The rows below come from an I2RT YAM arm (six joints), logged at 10 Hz.
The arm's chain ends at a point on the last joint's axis. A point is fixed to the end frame.
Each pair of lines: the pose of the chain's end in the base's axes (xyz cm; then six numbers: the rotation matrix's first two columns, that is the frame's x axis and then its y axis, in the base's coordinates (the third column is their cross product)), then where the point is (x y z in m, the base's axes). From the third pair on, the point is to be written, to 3 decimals.
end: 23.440, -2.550, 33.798, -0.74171, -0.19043, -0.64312, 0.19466, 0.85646, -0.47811
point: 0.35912 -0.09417 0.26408
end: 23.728, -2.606, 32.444, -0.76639, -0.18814, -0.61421, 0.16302, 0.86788, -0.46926
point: 0.35953 -0.09164 0.24392
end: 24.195, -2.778, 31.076, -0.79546, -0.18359, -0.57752, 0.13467, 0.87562, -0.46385
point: 0.360 -0.091 0.223
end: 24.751, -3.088, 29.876, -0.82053, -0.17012, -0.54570, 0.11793, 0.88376, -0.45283
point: 0.362 -0.093 0.205
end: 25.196, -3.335, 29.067, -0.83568, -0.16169, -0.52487, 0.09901, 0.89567, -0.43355
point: 0.364 -0.093 0.192
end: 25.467, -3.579, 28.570, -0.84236, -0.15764, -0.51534, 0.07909, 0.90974, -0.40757
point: 0.365 -0.090 0.183
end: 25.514, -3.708, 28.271, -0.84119, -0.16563, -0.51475, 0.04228, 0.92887, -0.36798
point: 0.367 -0.083 0.177
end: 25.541, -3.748, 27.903, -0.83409, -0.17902, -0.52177, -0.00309, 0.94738, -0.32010
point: 0.369 -0.073 0.171
